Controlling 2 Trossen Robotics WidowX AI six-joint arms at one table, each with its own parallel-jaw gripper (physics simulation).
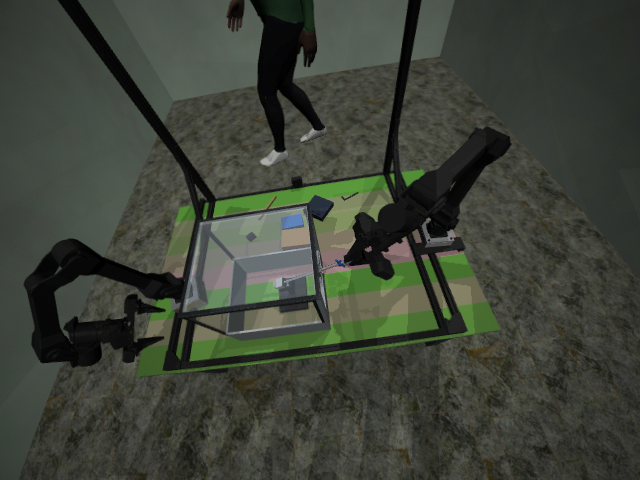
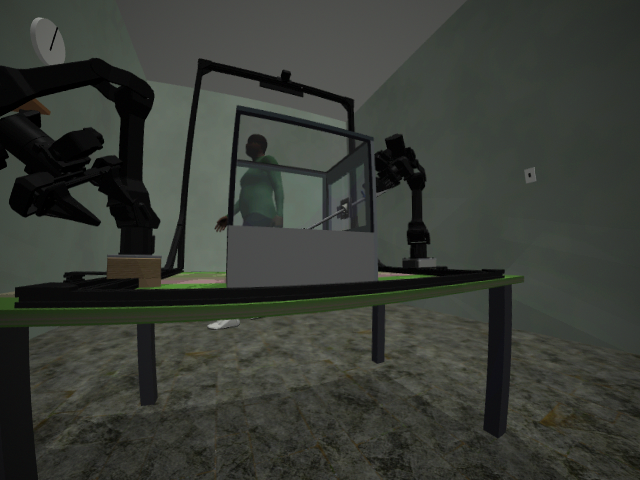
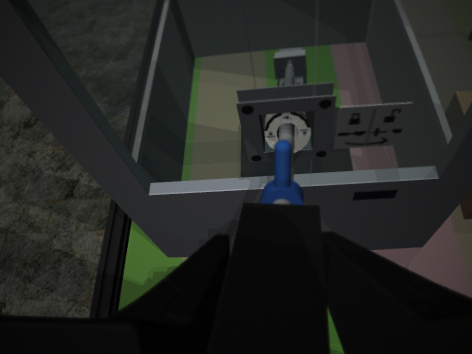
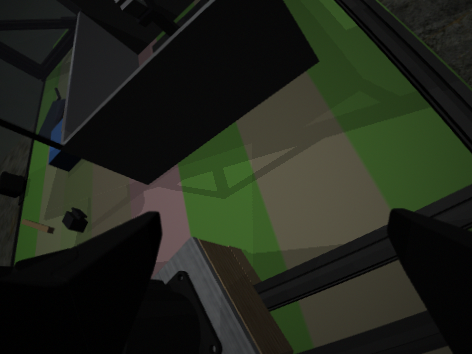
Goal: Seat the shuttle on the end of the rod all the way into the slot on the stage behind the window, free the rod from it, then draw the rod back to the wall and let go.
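Pixels of known places: left gripper, fingertip midpoint: (image 1: 348, 260) (image 3: 273, 247); right gripper, fingertip midpoint: (image 1: 164, 324) (image 2: 117, 213) (image 4: 274, 222); left arm's base, origin of the base link: (image 1: 436, 230) (image 2: 418, 258); right arm's base, origin of the base link: (image 2: 135, 255) (image 4: 173, 334).
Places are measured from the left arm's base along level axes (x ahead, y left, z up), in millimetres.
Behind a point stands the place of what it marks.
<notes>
My left gripper (image 1: 347, 260) {x 350, y 189, z 193 mm} (image 3: 273, 247) {x 350, y 189, z 193 mm} is shut on the black handle (image 3: 277, 285) {x 333, y 187, z 213 mm} of the rod, outside the enclosure's wall. The rod's blue part (image 1: 339, 262) {x 375, y 190, z 186 mm} (image 3: 282, 192) {x 373, y 188, z 185 mm} lies just ahead of the fingers. The pale rod (image 1: 310, 275) (image 2: 326, 221) {x 548, y 326, z 77 mm} runs through a round port (image 3: 272, 138) {x 427, y 196, z 143 mm} in the window plate (image 3: 322, 130) {x 434, y 169, z 141 mm} and slopes down inside. The light shuttle (image 1: 280, 282) {x 567, y 191, z 76 mm} (image 3: 290, 53) {x 573, y 189, z 72 mm} is at its far end, over the dark stage (image 1: 293, 304). I cannot tell how deep it sits in the slot. My right gripper (image 1: 163, 324) {x 929, y 303, z 79 mm} (image 4: 274, 222) {x 929, y 303, z 79 mm} is open and empty.
The clear-walled enclosure (image 2: 302, 256) {x 598, y 330, z 8 mm} separates the arms. A label with lock symbols (image 3: 372, 125) {x 436, y 143, z 142 mm} is beside the port. Behind are a blue block (image 1: 292, 221) {x 556, y -118, z -20 mm}, a tan block (image 1: 295, 238) {x 537, y -19, z 0 mm}, a dark blue box (image 1: 321, 207) {x 431, y -189, z -33 mm} and an orange stick (image 1: 271, 203) {x 668, y -261, z -55 mm}. Black rails edge the table.
</notes>
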